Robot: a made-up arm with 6 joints. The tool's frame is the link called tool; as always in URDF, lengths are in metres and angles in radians. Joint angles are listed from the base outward.
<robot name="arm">
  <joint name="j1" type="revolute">
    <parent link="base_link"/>
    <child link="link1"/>
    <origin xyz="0 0 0.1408"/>
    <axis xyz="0 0 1"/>
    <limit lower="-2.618" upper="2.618"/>
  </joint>
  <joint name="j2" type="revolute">
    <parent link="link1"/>
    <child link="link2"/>
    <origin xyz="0 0 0"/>
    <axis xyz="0.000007 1 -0.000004"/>
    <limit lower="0" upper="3.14"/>
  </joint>
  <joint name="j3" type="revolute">
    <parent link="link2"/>
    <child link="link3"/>
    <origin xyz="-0.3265 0 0.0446"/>
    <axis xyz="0.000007 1 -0.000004"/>
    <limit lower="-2.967" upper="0"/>
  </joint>
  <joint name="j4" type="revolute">
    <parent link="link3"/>
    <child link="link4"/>
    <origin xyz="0.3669 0 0.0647"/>
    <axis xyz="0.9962 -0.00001 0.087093"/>
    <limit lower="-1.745" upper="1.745"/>
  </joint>
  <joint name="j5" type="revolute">
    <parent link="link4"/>
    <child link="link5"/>
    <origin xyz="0 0 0"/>
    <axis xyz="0.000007 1 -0.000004"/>
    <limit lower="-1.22" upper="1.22"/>
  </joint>
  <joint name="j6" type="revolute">
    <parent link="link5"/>
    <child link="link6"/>
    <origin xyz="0.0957 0 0.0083"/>
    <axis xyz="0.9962 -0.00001 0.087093"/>
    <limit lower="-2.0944" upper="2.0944"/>
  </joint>
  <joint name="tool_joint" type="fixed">
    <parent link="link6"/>
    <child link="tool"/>
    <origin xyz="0 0 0" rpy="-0.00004 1.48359 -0.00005"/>
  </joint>
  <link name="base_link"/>
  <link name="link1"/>
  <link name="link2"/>
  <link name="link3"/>
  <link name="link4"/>
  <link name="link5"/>
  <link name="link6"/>
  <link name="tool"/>
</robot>
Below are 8 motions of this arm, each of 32 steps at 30 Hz.
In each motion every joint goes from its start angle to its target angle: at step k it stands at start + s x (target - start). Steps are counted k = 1, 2, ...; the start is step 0. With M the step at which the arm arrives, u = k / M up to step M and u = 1 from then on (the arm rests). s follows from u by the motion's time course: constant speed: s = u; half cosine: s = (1 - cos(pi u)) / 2; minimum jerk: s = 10 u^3 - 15 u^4 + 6 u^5.
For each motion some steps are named. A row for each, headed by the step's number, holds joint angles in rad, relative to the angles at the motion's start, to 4 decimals.
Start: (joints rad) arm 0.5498 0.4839 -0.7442 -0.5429 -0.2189 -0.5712
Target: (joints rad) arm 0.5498 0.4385 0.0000 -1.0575 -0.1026 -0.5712
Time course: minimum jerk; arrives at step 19
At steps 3, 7, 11, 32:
3: 0.0000 -0.0014 0.0228 -0.0158 0.0036 0.0000
7: 0.0000 -0.0120 0.1968 -0.1361 0.0308 0.0000
11: 0.0000 -0.0293 0.4804 -0.3322 0.0751 0.0000
32: 0.0000 -0.0454 0.7442 -0.5146 0.1163 0.0000

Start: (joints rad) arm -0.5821 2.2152 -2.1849 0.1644 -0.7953 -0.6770
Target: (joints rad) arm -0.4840 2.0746 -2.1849 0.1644 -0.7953 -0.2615
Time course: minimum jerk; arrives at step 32
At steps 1, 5, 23, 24, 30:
1: 0.0000 0.0000 0.0000 0.0000 0.0000 0.0001
5: 0.0029 -0.0042 0.0000 0.0000 0.0000 0.0124
23: 0.0844 -0.1210 0.0000 0.0000 0.0000 0.3577
24: 0.0879 -0.1260 0.0000 0.0000 0.0000 0.3725
30: 0.0979 -0.1403 0.0000 0.0000 0.0000 0.4146

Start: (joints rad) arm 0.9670 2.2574 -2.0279 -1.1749 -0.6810 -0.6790
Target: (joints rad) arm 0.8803 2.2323 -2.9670 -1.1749 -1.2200 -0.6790
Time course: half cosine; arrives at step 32
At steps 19, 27, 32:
19: -0.0559 -0.0162 -0.6059 0.0000 -0.3477 0.0000
27: -0.0816 -0.0236 -0.8837 0.0000 -0.5072 0.0000
32: -0.0867 -0.0251 -0.9391 0.0000 -0.5390 0.0000

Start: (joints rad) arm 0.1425 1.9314 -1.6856 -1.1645 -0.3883 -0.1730
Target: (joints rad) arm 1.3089 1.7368 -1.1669 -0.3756 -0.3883 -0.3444
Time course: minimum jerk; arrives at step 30
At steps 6, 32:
6: 0.0676 -0.0113 0.0300 0.0457 0.0000 -0.0099
32: 1.1664 -0.1946 0.5187 0.7889 0.0000 -0.1714

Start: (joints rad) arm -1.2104 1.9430 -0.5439 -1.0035 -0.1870 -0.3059
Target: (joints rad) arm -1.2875 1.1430 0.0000 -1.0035 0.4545 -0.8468
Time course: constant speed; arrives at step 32
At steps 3, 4, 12, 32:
3: -0.0072 -0.0750 0.0510 0.0000 0.0601 -0.0507
4: -0.0096 -0.1000 0.0680 0.0000 0.0802 -0.0676
12: -0.0289 -0.3000 0.2040 0.0000 0.2406 -0.2028
32: -0.0771 -0.8000 0.5439 0.0000 0.6415 -0.5409

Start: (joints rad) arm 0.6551 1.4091 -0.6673 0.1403 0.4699 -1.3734
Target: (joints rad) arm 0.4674 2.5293 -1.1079 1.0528 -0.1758 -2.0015
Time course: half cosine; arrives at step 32
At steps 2, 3, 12, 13, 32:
2: -0.0018 0.0108 -0.0042 0.0088 -0.0062 -0.0060
3: -0.0040 0.0241 -0.0095 0.0196 -0.0139 -0.0135
12: -0.0579 0.3458 -0.1360 0.2817 -0.1993 -0.1939
13: -0.0666 0.3975 -0.1564 0.3238 -0.2291 -0.2229
32: -0.1877 1.1202 -0.4406 0.9125 -0.6457 -0.6281

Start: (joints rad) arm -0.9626 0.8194 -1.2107 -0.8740 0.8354 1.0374
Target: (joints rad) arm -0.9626 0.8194 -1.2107 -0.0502 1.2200 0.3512
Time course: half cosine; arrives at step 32
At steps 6, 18, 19, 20, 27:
6: 0.0000 0.0000 0.0000 0.0694 0.0324 -0.0578
18: 0.0000 0.0000 0.0000 0.4923 0.2298 -0.4100
19: 0.0000 0.0000 0.0000 0.5315 0.2481 -0.4427
20: 0.0000 0.0000 0.0000 0.5695 0.2659 -0.4744
27: 0.0000 0.0000 0.0000 0.7752 0.3619 -0.6457

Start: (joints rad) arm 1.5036 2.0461 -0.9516 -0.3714 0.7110 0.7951
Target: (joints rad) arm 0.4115 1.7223 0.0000 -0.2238 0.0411 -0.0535
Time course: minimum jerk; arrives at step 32
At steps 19, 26, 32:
19: -0.7336 -0.2175 0.6392 0.0991 -0.4500 -0.5700
26: -1.0388 -0.3080 0.9052 0.1404 -0.6372 -0.8072
32: -1.0921 -0.3238 0.9516 0.1476 -0.6699 -0.8486

